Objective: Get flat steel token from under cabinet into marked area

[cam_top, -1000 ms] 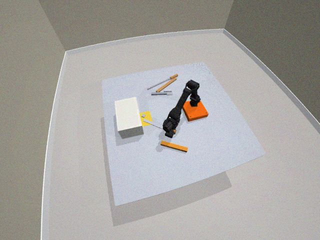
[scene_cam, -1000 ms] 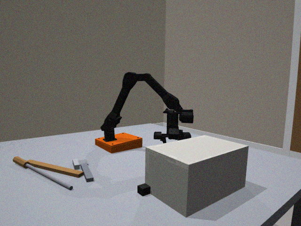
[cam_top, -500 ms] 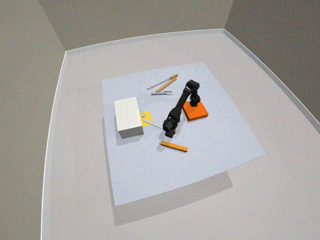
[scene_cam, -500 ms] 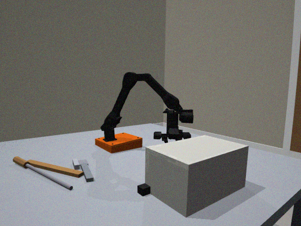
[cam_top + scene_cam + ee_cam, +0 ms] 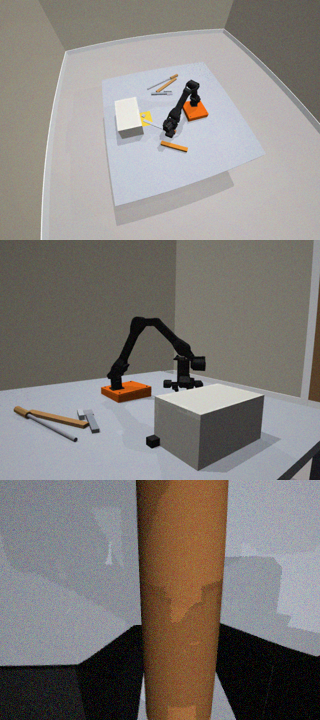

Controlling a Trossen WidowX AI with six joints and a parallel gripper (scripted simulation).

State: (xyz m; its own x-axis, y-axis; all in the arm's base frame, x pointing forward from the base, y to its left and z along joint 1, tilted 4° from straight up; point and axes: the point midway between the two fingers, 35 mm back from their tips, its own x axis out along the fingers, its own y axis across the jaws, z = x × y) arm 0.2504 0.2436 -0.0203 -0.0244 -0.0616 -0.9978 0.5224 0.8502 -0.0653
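The orange flat bar lies 140 mm to the left of my gripper tip, 10 mm ahead of it and 10 mm above it. The rest, counted from my gripper tip: small grey token (230 mm ahead, 200 mm to the right); wooden stick (560 mm to the right, 40 mm behind).
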